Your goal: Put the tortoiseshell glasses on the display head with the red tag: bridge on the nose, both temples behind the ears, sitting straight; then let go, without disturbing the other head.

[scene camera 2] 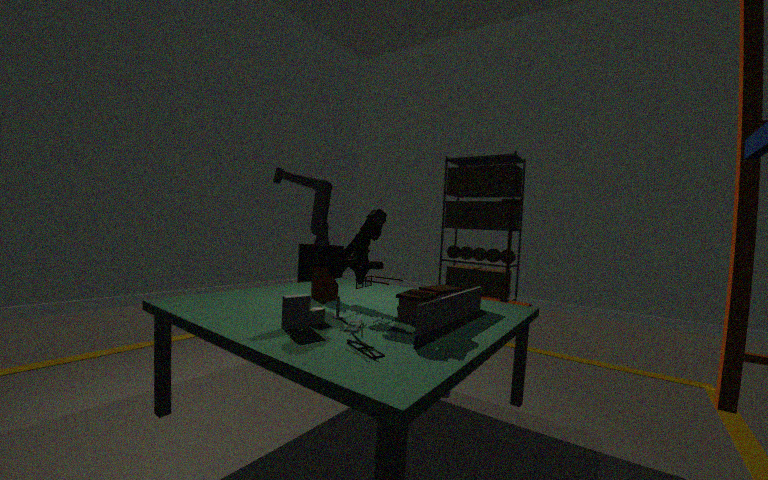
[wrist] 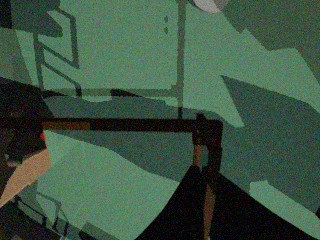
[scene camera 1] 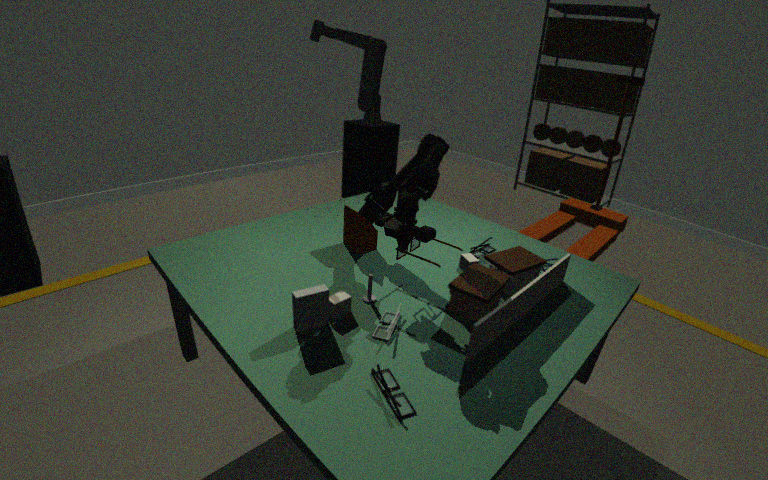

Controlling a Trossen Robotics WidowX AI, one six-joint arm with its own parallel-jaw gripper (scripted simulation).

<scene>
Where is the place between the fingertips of my gripper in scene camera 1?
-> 402,252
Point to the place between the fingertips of my gripper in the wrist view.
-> At 199,173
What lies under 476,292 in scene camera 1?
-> A brown stepped display head.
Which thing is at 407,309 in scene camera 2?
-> A brown stepped display head.
</scene>
